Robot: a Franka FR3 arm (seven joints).
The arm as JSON. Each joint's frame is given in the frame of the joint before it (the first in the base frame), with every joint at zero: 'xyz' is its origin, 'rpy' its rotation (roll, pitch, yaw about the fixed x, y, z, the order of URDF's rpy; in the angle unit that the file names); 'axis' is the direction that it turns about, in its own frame. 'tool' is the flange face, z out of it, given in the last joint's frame.
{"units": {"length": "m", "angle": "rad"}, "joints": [
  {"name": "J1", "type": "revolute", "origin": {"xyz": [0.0, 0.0, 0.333], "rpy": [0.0, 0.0, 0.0]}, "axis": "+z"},
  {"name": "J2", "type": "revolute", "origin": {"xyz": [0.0, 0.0, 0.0], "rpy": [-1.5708, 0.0, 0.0]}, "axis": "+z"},
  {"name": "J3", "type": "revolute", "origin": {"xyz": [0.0, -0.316, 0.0], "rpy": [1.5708, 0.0, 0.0]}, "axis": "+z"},
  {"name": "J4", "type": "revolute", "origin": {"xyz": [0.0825, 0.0, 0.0], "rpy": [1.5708, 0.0, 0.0]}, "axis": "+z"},
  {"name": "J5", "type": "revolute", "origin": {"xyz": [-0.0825, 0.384, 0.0], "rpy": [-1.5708, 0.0, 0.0]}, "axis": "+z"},
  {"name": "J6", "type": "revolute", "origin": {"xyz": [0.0, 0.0, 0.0], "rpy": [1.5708, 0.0, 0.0]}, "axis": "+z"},
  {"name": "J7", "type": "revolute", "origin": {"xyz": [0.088, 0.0, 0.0], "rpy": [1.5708, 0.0, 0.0]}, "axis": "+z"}
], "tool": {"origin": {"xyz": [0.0, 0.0, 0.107], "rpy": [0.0, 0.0, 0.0]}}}
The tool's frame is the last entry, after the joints.
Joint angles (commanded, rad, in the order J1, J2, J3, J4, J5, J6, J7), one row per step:
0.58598 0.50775 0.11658 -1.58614 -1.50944 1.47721 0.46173
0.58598 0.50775 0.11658 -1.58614 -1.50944 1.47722 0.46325
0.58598 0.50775 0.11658 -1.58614 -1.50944 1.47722 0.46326
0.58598 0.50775 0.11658 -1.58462 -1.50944 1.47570 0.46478
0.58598 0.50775 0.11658 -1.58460 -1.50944 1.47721 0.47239
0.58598 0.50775 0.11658 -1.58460 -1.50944 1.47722 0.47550
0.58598 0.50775 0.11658 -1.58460 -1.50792 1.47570 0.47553
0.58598 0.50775 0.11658 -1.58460 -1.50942 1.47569 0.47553
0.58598 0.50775 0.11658 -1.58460 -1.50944 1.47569 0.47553
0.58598 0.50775 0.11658 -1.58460 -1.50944 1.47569 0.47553
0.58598 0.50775 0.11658 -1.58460 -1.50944 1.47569 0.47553
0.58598 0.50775 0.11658 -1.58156 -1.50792 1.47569 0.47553
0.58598 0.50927 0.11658 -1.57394 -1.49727 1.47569 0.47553
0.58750 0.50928 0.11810 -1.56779 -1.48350 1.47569 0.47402
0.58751 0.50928 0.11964 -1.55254 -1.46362 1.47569 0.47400
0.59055 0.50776 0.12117 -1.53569 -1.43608 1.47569 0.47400
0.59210 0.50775 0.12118 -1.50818 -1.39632 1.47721 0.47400
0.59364 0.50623 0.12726 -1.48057 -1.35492 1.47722 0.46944
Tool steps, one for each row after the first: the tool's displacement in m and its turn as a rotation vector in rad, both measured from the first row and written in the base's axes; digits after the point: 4 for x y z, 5 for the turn. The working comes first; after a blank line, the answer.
Tool pose at each row, in the base's axes (x y z in m, rotation vector in rad; the steps are taken from these numbers as rounded here):
0.5875 0.3295 0.3991 1.56303 0.52153 0.38887
0.5875 0.3295 0.3991 1.56352 0.52038 0.39004
0.5875 0.3295 0.3991 1.56352 0.52037 0.39005
0.5877 0.3295 0.3998 1.56414 0.51688 0.39139
0.5877 0.3297 0.3998 1.56701 0.51227 0.39814
0.5877 0.3297 0.3998 1.56797 0.50990 0.40052
0.5876 0.3294 0.3997 1.56883 0.50858 0.39866
0.5877 0.3295 0.3999 1.56750 0.50863 0.39958
0.5877 0.3295 0.3999 1.56749 0.50864 0.39959
0.5877 0.3295 0.3999 1.56749 0.50864 0.39959
0.5877 0.3295 0.3999 1.56749 0.50864 0.39959
0.5880 0.3297 0.4010 1.57009 0.50638 0.40092
0.5886 0.3301 0.4023 1.58218 0.50156 0.39884
0.5879 0.3319 0.4036 1.59659 0.50038 0.39586
0.5885 0.3335 0.4083 1.62099 0.49022 0.39603
0.5877 0.3367 0.4139 1.65285 0.48038 0.39633
0.5886 0.3393 0.4220 1.70004 0.46286 0.39539
0.5875 0.3445 0.4310 1.74953 0.45319 0.39400

0.0000 0.0000 0.0000 0.00084 -0.00127 -0.00008
0.0000 0.0000 0.0000 0.00084 -0.00128 -0.00008
0.0002 0.0000 0.0007 0.00194 -0.00408 -0.00158
0.0002 0.0002 0.0007 0.00678 -0.01011 -0.00076
0.0002 0.0002 0.0007 0.00847 -0.01271 -0.00094
0.0001 -0.0001 0.0006 0.00878 -0.01222 -0.00301
0.0002 0.0000 0.0008 0.00780 -0.01309 -0.00227
0.0002 0.0000 0.0008 0.00779 -0.01309 -0.00225
0.0002 0.0000 0.0008 0.00779 -0.01309 -0.00225
0.0002 0.0000 0.0008 0.00779 -0.01309 -0.00225
0.0005 0.0002 0.0019 0.01071 -0.01456 -0.00319
0.0011 0.0006 0.0032 0.02164 -0.01307 -0.00892
0.0004 0.0024 0.0045 0.03435 -0.00815 -0.01311
0.0010 0.0040 0.0092 0.05775 -0.00788 -0.02218
0.0002 0.0072 0.0148 0.08822 -0.00537 -0.03165
0.0011 0.0098 0.0229 0.13319 -0.00253 -0.04809
0.0000 0.0150 0.0319 0.17990 0.00616 -0.05974

